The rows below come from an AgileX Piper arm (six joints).
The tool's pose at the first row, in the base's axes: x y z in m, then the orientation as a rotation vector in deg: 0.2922, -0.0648, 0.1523, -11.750, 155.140, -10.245
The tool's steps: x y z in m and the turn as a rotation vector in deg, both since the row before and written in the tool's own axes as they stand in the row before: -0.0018, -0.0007, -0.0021, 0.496, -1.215, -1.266; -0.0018, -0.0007, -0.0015, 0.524, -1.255, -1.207; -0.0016, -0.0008, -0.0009, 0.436, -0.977, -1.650; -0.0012, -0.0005, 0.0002, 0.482, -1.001, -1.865; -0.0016, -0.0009, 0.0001, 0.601, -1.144, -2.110; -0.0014, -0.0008, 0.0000, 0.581, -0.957, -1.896; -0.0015, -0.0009, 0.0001, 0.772, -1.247, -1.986
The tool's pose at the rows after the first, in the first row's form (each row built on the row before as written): 0.2930, -0.0650, 0.1550, -13.357, 153.783, -11.099; 0.2940, -0.0652, 0.1572, -14.858, 152.368, -11.955; 0.2951, -0.0655, 0.1588, -16.948, 151.186, -12.875; 0.2963, -0.0657, 0.1593, -19.286, 149.919, -13.910; 0.2979, -0.0661, 0.1601, -21.884, 148.420, -15.136; 0.2992, -0.0664, 0.1609, -24.175, 147.094, -16.294; 0.3007, -0.0667, 0.1618, -26.496, 145.387, -17.630
